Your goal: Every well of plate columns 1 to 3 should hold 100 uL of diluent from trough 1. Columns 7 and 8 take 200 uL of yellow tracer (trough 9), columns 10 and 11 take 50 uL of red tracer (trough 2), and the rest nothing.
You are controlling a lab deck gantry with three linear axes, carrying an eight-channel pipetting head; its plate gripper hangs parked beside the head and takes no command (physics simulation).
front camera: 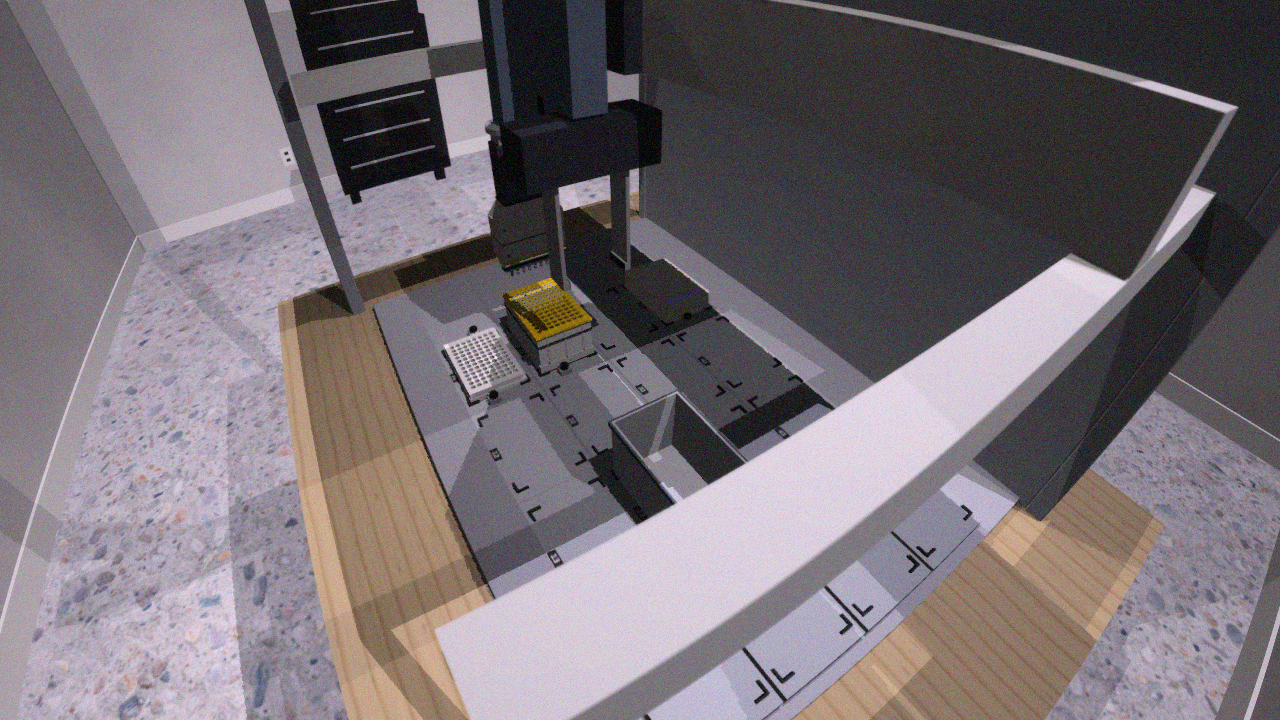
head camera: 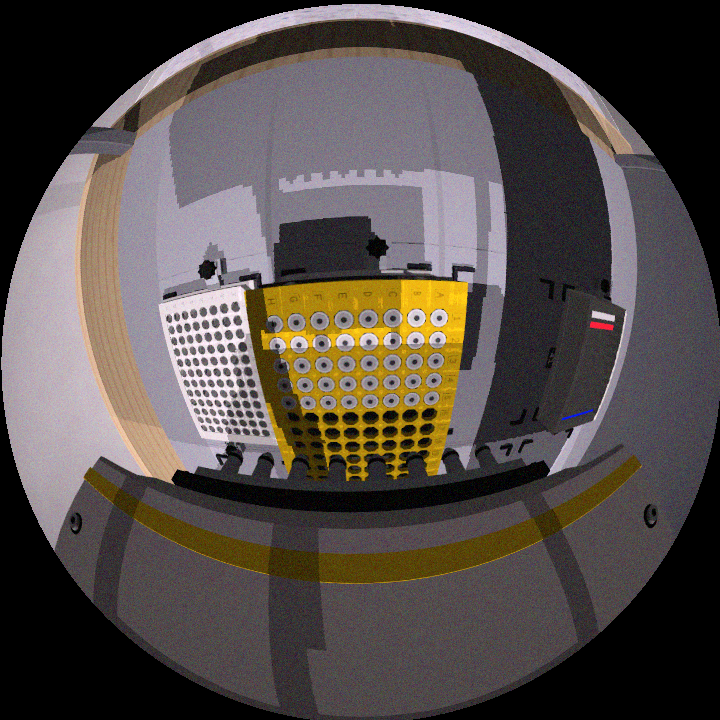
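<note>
The white well plate [front camera: 484, 360] [head camera: 214, 366] lies left of the yellow tip rack [front camera: 547, 308] [head camera: 376, 407]; no colour shows in its wells. Tips fill several rack rows at the far end; the nearer holes are empty. The dark trough block [front camera: 666, 291] [head camera: 584, 362] stands right of the rack, with white, red and blue strips visible in the head view; no yellow strip shows there. The pipetting head [front camera: 521, 234] hangs above the rack's far end, and no tips can be made out on its dark nozzles [head camera: 337, 468]. The parked plate gripper [front camera: 591, 274] hangs open, its fingers wide apart with nothing between.
An open grey bin [front camera: 702, 434] stands on the deck in front of the rack. Small black knobs sit beside the plate and rack. The pale front rail [front camera: 805, 501] crosses the foreground. A black drawer cabinet [front camera: 383, 134] stands behind the bench.
</note>
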